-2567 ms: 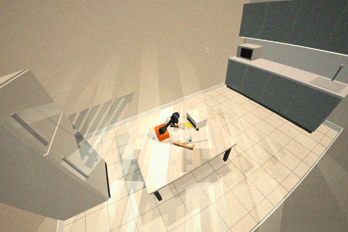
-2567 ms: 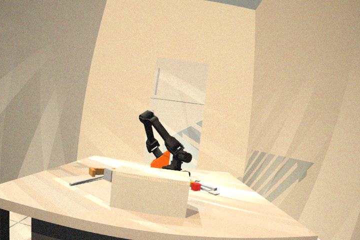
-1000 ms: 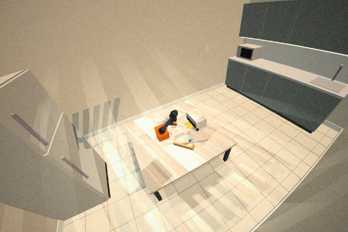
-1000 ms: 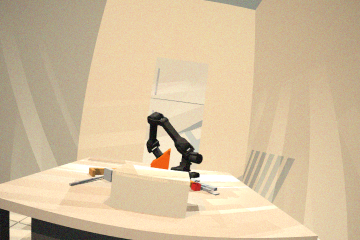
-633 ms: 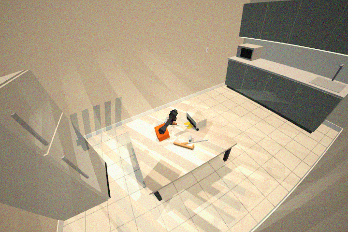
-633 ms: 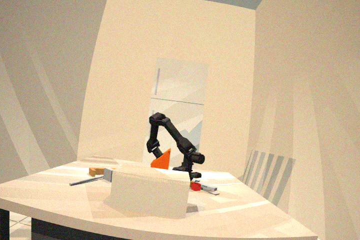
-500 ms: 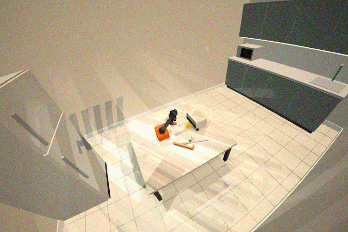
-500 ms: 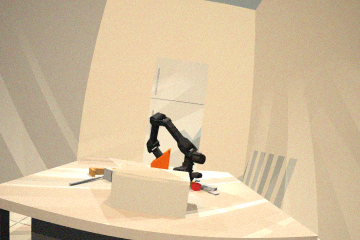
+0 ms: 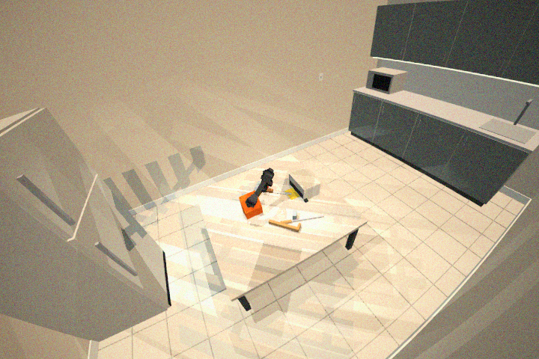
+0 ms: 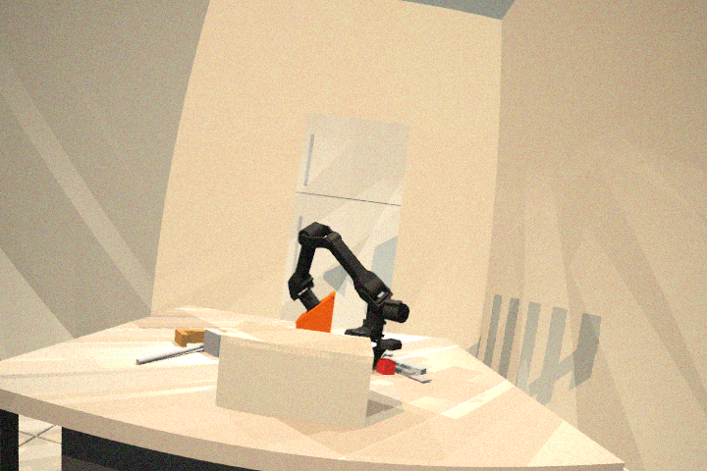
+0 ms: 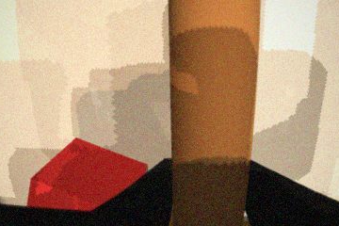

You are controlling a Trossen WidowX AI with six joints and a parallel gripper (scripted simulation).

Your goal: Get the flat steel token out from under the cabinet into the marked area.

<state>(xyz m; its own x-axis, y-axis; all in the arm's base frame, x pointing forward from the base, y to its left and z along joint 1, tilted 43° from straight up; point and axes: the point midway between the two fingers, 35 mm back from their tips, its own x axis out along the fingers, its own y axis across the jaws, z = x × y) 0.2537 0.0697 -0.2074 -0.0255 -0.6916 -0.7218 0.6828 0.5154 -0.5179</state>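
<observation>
Now: the red cube 3 cm ahead of my gripper tip, 5 cm to the left of it and 1 cm above it. Also, from my gripper tip: yellow-orange block: 10 cm behind, 1 cm to the right, 1 cm above; then grey bar: 5 cm behind, 12 cm to the left; then small grey block: 6 cm ahead, 46 cm to the right, 2 cm above.
</observation>
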